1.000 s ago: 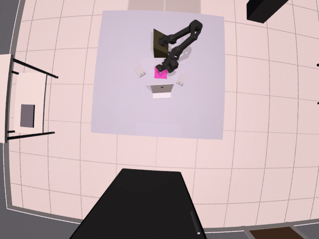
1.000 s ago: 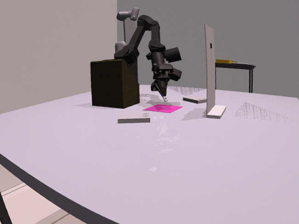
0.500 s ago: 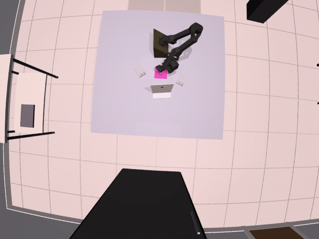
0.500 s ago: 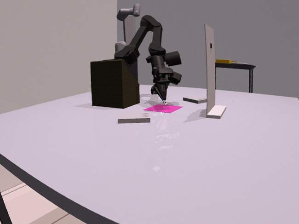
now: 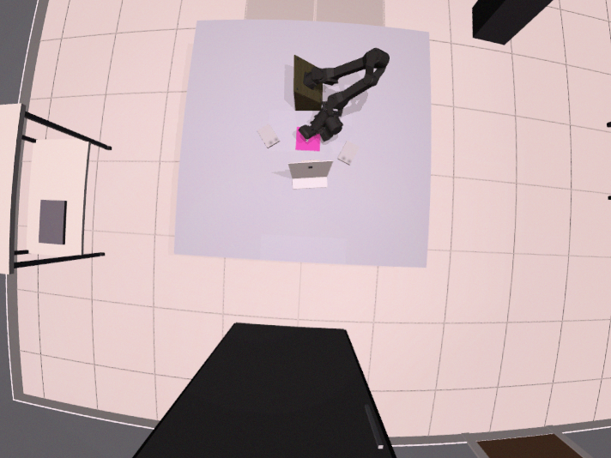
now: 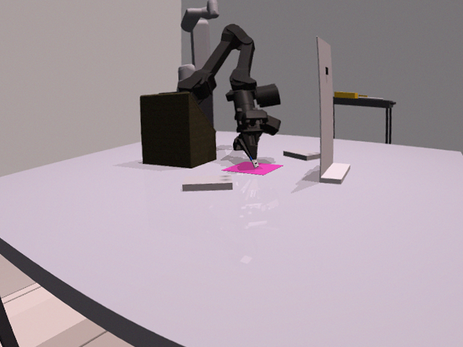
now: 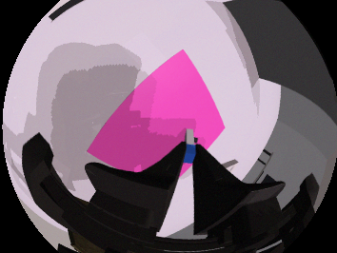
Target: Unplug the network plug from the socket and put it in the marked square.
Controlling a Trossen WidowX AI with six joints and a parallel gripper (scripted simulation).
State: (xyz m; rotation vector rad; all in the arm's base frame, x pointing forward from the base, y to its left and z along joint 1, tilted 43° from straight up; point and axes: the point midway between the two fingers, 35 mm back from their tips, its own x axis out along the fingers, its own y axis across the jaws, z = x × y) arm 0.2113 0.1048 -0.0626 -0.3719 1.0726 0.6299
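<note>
My gripper tip is 20 mm above the magenta marked square. Also, from my gripper tip: upright white panel: 200 mm ahead, 30 mm to the left, 130 mm above.
</note>
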